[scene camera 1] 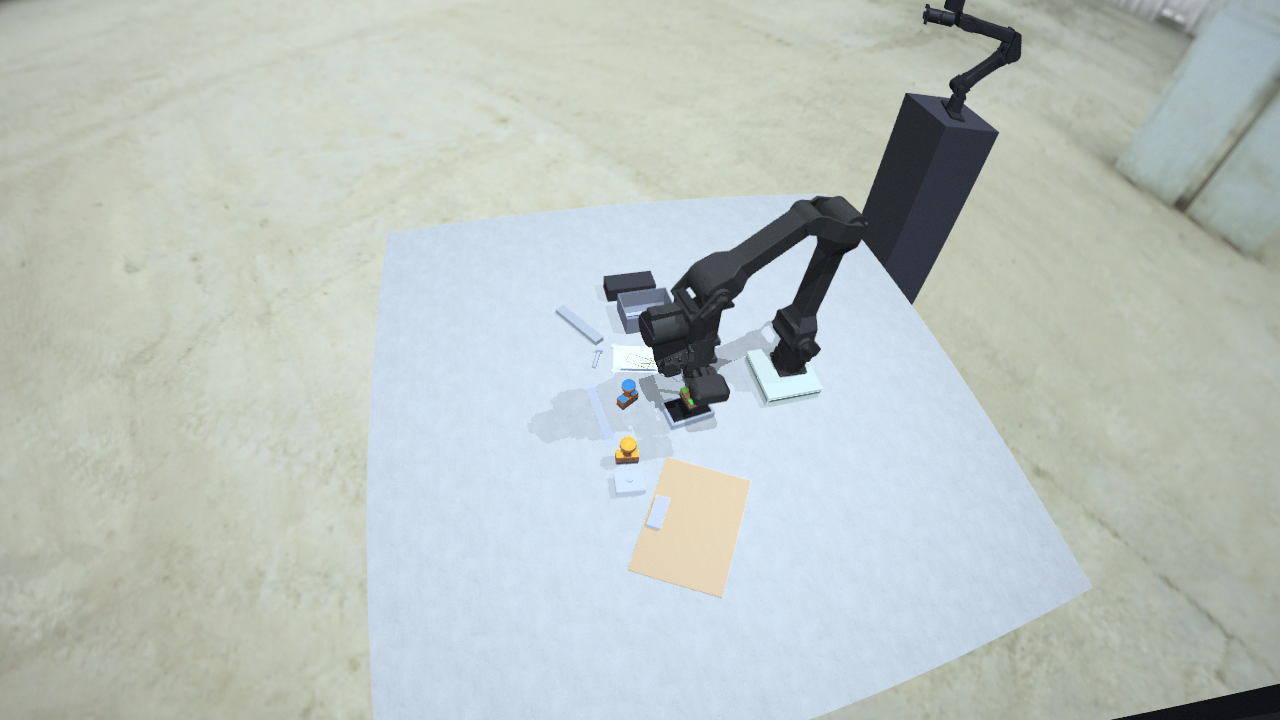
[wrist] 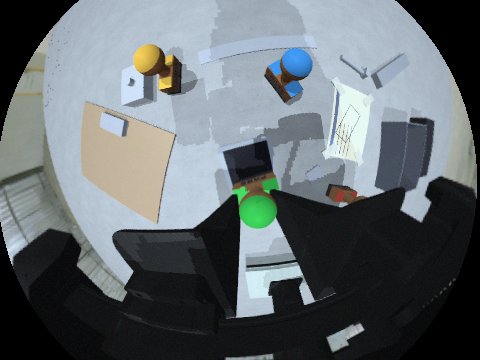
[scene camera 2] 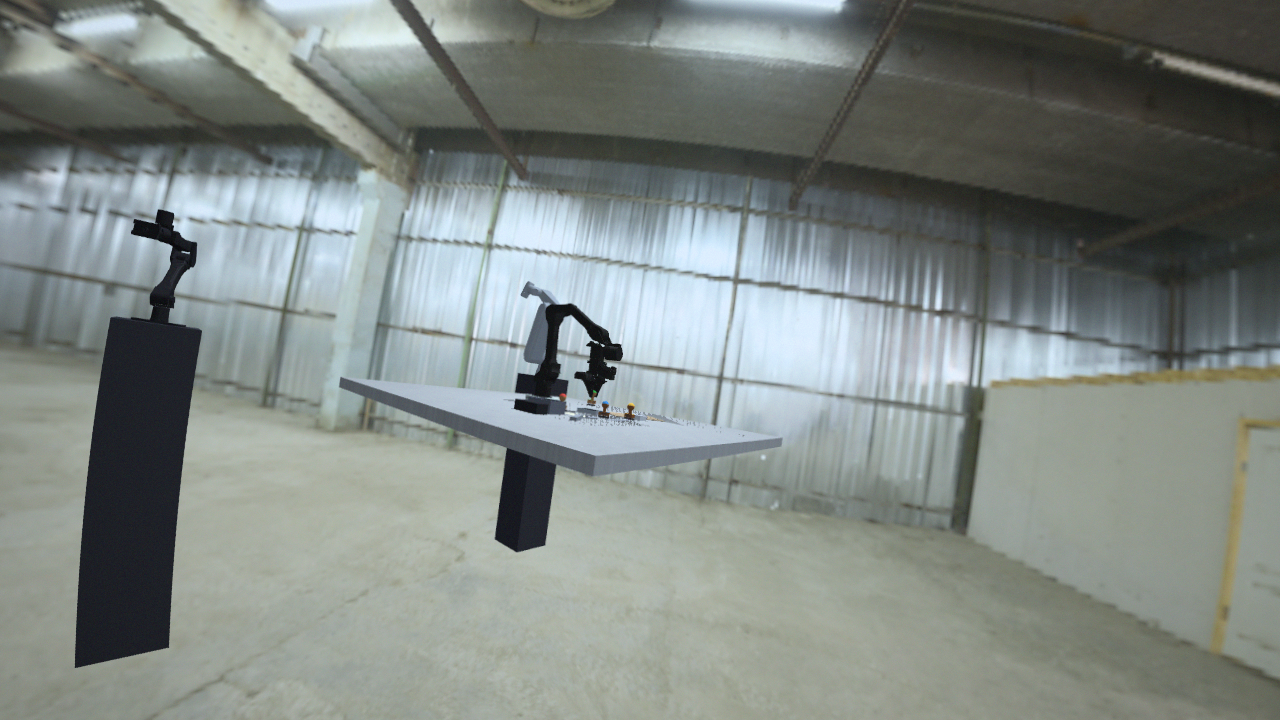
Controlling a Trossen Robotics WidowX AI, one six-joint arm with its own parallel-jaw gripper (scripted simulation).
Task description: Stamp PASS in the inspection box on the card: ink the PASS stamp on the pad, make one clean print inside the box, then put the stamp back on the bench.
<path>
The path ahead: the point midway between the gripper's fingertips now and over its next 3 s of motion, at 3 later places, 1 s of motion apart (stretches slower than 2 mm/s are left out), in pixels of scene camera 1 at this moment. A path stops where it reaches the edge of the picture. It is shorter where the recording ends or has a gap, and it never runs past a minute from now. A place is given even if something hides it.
My gripper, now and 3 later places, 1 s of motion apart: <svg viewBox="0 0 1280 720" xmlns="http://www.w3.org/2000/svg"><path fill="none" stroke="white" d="M690 392L689 396L690 395L693 381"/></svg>
</path>
